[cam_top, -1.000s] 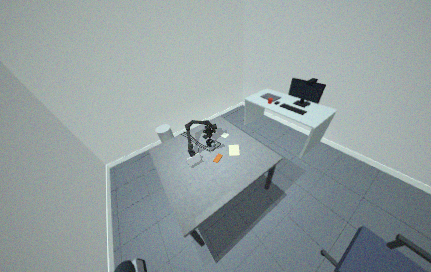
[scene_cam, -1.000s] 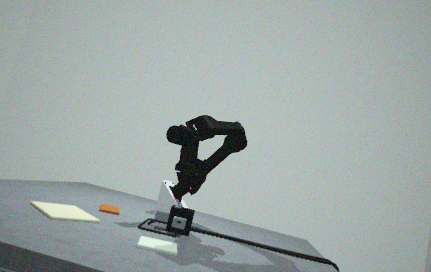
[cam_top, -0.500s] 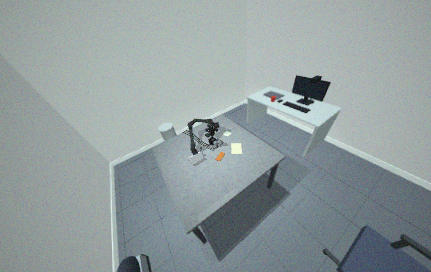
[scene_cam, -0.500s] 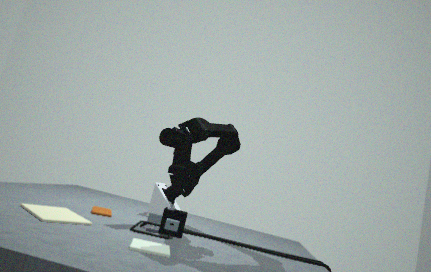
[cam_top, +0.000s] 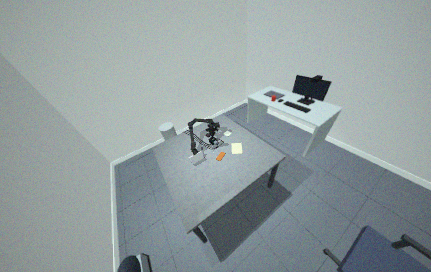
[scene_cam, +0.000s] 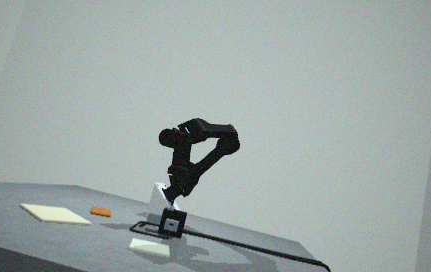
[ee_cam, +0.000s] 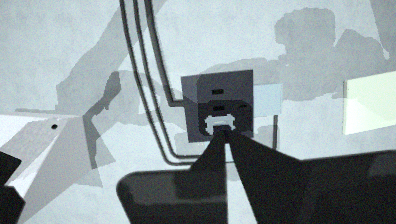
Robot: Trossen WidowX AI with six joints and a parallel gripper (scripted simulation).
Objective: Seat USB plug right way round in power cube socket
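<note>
Right now the USB socket is 5 cm below my gripper tip. From my gripper tip the other things lie so: pale card 27 cm ahead, 11 cm below, 6 cm to the left; then orange card 27 cm to the right, 12 cm below, 4 cm behind; then cream pad 27 cm to the right, 21 cm ahead, 12 cm below.
</note>
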